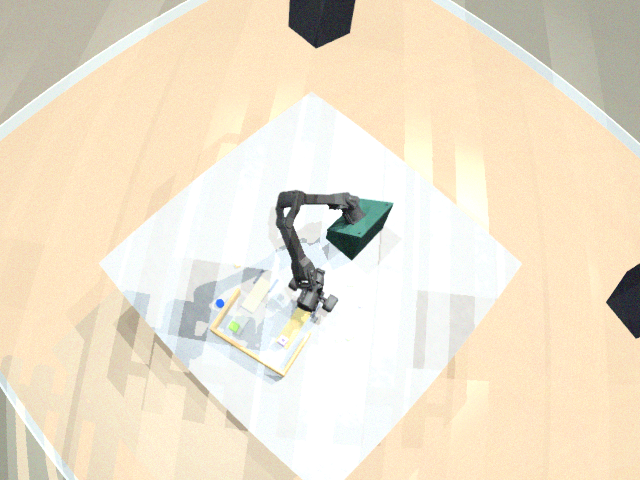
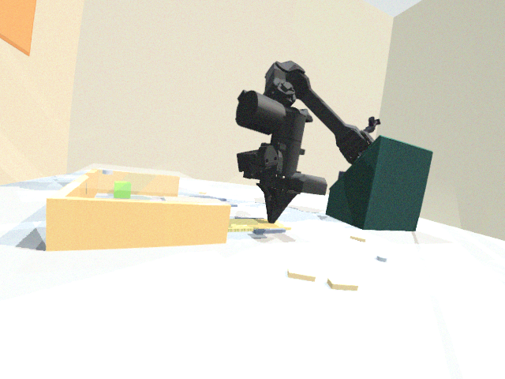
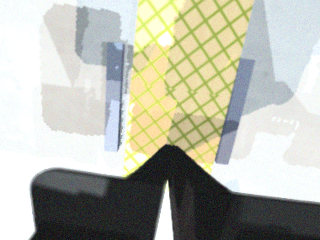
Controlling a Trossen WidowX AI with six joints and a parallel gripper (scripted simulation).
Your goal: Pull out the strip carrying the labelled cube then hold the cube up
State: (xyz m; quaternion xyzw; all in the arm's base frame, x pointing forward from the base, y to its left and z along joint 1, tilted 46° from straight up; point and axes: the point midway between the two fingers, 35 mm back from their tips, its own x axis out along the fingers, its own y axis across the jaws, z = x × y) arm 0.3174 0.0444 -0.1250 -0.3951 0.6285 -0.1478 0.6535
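Right now the gridded strip is 9 cm ahead of my gripper tip and 3 cm to the left of it. Also, from my gripper tip: purple cube marked r (19 cm ahead, 6 cm to the left, 2 cm above).
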